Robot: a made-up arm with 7 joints. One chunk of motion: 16 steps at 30 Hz.
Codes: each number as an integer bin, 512 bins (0 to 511) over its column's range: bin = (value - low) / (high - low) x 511, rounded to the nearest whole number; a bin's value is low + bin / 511 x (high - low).
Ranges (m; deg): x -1.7..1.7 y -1.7..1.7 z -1.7..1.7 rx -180..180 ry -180..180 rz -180..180
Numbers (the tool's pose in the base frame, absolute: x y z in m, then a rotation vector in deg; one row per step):
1: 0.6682 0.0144 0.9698 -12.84 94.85 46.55
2: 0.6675 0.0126 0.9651 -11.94 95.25 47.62
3: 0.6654 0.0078 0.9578 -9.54 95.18 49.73
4: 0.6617 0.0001 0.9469 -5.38 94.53 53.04
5: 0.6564 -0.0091 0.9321 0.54 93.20 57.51
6: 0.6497 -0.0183 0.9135 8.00 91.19 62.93
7: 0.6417 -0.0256 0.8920 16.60 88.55 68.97
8: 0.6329 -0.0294 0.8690 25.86 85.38 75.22
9: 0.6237 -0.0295 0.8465 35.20 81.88 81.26
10: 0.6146 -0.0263 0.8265 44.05 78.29 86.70
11: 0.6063 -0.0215 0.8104 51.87 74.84 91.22
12: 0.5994 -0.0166 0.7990 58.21 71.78 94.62
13: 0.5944 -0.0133 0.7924 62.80 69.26 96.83
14: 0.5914 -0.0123 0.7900 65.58 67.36 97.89
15: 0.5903 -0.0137 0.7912 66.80 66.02 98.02
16: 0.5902 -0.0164 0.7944 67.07 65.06 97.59
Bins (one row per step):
1: 356 258 401 237 390 322
2: 356 257 401 239 391 323
3: 356 257 399 242 391 326
4: 355 256 398 248 390 331
5: 354 254 396 256 388 337
6: 353 253 393 267 385 345
7: 352 252 390 279 381 353
8: 351 251 386 292 377 362
9: 349 251 383 305 372 371
10: 348 252 380 318 367 379
11: 347 252 377 329 362 385
12: 346 253 376 338 357 390
13: 345 254 375 345 354 393
14: 344 254 374 349 351 394
15: 344 253 374 350 349 395
16: 344 253 375 351 348 394

